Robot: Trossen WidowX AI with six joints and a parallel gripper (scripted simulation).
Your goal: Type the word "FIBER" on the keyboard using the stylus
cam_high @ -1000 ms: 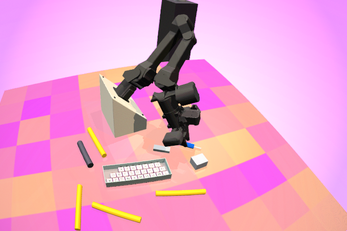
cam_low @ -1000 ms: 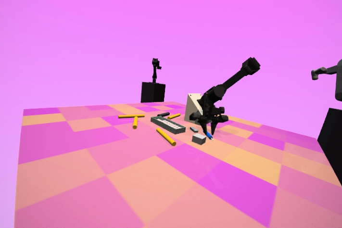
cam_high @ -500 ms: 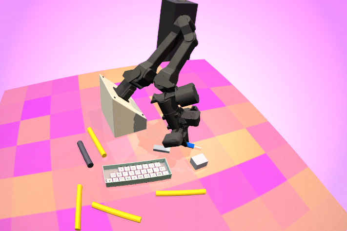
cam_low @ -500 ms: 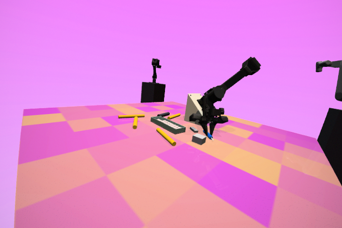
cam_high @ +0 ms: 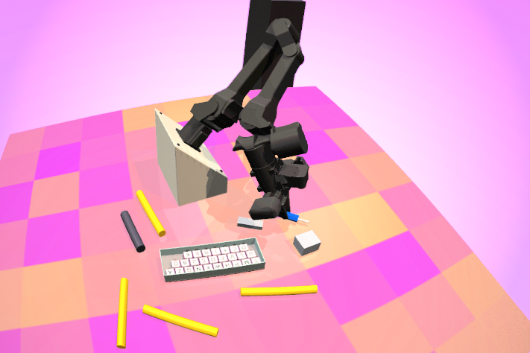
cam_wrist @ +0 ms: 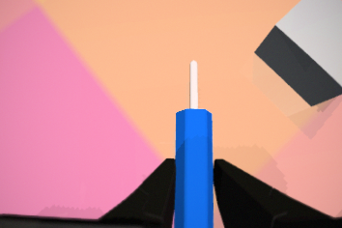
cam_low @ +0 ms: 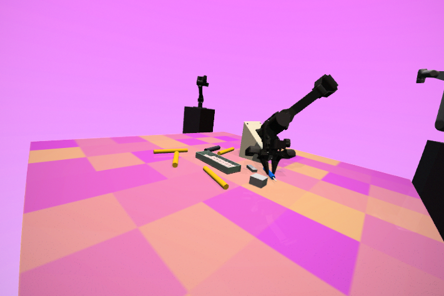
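Right now my gripper tip is 9 cm short of the grey block and 1 cm to the left of it. The rest, counted from my gripper tip: dark grey rod: 10 cm behind, 36 cm to the right; blue stylus: 1 cm ahead, 1 cm to the left.
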